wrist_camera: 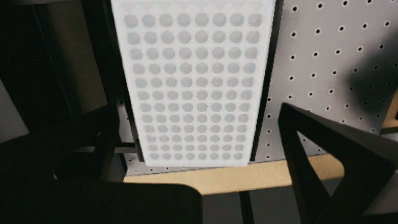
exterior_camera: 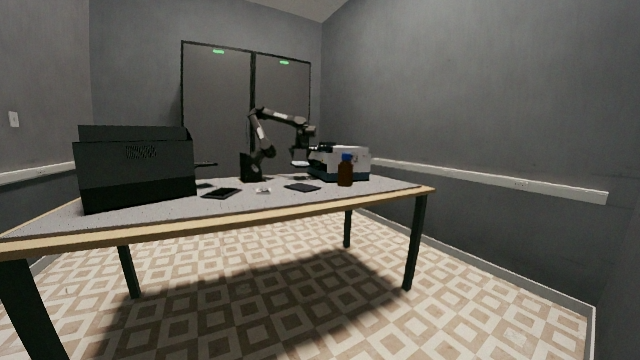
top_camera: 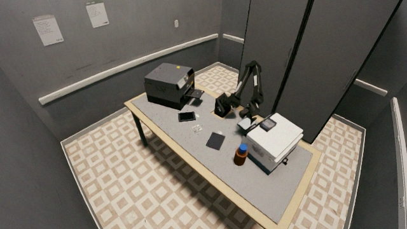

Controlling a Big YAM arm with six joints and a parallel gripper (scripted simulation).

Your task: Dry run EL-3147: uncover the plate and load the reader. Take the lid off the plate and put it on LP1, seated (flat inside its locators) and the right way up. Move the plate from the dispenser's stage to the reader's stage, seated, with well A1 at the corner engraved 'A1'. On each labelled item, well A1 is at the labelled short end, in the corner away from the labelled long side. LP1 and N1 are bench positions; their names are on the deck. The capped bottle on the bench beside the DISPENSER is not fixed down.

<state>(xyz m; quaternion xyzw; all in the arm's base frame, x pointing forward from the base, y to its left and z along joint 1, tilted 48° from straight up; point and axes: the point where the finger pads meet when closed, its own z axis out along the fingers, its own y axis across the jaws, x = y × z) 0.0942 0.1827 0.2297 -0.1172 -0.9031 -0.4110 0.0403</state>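
Now: the white multi-well plate 30 mm below my hand. From my hand the other things lie so: LP1 label: 450 mm to the right, 130 mm below, 120 mm ahead; then dark flat pad: 260 mm ahead, 130 mm to the right, 120 mm below; then brown capped bottle: 310 mm ahead, 120 mm to the left, 10 mm below.
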